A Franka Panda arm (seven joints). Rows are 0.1 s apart.
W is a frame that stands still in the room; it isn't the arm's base.
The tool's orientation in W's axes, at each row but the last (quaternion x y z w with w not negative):
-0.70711, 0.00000, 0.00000, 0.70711
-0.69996, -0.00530, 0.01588, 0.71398
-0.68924, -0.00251, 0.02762, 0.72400
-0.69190, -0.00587, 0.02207, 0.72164
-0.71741, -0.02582, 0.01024, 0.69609
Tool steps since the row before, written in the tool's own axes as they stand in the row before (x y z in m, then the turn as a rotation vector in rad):
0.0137, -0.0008, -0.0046, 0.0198, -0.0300, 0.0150
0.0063, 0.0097, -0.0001, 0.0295, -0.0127, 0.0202
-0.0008, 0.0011, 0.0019, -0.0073, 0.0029, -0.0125
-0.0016, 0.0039, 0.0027, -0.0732, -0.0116, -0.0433
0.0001, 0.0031, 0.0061, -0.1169, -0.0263, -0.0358
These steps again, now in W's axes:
0.0137, -0.0046, 0.0008, 0.0198, 0.0150, 0.0300
0.0062, 0.0003, -0.0098, 0.0291, 0.0208, 0.0127
-0.0009, 0.0019, -0.0010, -0.0069, -0.0127, -0.0033
-0.0018, 0.0028, -0.0037, -0.0712, -0.0466, 0.0114
-0.0001, 0.0060, -0.0033, -0.1155, -0.0410, 0.0249

